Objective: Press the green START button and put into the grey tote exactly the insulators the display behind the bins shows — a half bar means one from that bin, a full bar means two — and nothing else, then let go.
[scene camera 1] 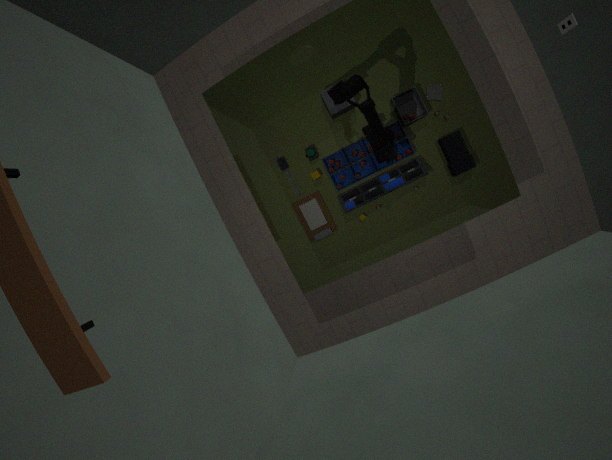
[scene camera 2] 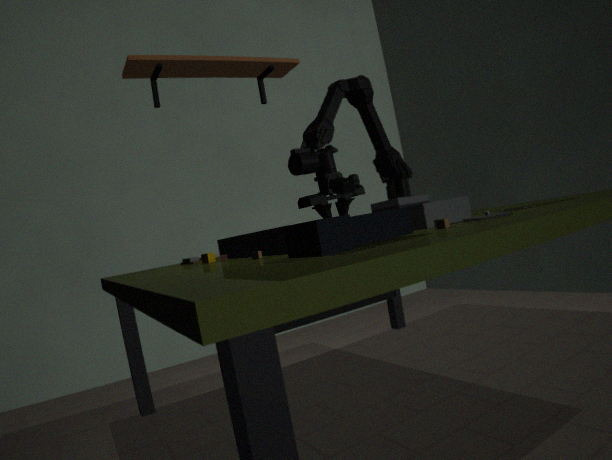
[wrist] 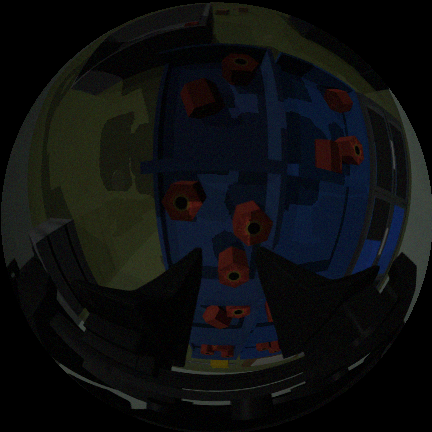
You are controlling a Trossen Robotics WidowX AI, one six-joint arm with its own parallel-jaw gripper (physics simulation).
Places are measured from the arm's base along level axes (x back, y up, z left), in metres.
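Pixels of known places: gripper, fingertip midpoint: (wrist: 229, 253); arm's base, origin of the base link: (scene camera 1: 339, 96) (scene camera 2: 400, 199).
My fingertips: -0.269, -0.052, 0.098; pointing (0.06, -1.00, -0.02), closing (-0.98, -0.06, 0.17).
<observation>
For each thing: its top centre in the pictures, then the offset to it from my fingertips, as dx, dy, dz. "pt": a spot on its surface instead.
- red insulator, middle of its top: (wrist: 233, 275) -0.008, -0.002, -0.021
- grey tote, middle of its top: (scene camera 2: 425, 203) (scene camera 1: 410, 105) +0.132, +0.022, +0.222
- display, surface spot: (scene camera 1: 372, 190) pt -0.216, +0.021, -0.071
- half blue bar, middle of its top: (scene camera 1: 355, 203) -0.254, +0.031, -0.172
- full blue bar, middle of its top: (wrist: 396, 246) (scene camera 1: 394, 184) -0.217, +0.031, +0.040
- green START button, middle of its top: (scene camera 1: 310, 152) +0.059, +0.009, -0.316
- black box, middle of its top: (scene camera 2: 347, 215) (scene camera 1: 458, 152) -0.154, +0.024, +0.387
- brown-framed tray, middle of its top: (scene camera 1: 314, 217) -0.267, -0.014, -0.399
- long-handled tool, surface spot: (scene camera 1: 282, 163) pt +0.056, -0.013, -0.478
- grey plate, middle of its top: (scene camera 1: 435, 91) +0.171, -0.016, +0.373
My gripper (scene camera 2: 335, 215) (wrist: 229, 253) is open and empty, pointing down over the blue bins (scene camera 1: 370, 167) (wrist: 310, 225). Its fingertips flank one red insulator (wrist: 233, 267) in the wrist view; two more, an insulator (wrist: 183, 200) and an insulator (wrist: 251, 223), lie in that bin. The adjoining bin holds an insulator (wrist: 200, 97) and an insulator (wrist: 240, 67). The grey tote (scene camera 1: 410, 104) has red insulators (scene camera 1: 409, 118) inside. The display (scene camera 1: 372, 190) shows a half blue bar (scene camera 1: 350, 205) at the left end and a full blue bar (scene camera 1: 394, 183) third along. The green START button (scene camera 1: 311, 152) stands left of the bins.
A black box (scene camera 1: 457, 152) stands right of the display. A brown-framed tray (scene camera 1: 313, 214) lies left of it. A yellow block (scene camera 1: 315, 175) and another yellow block (scene camera 1: 363, 217) lie nearby. A long-handled tool (scene camera 1: 282, 163) and a grey plate (scene camera 1: 434, 92) lie farther out.
</observation>
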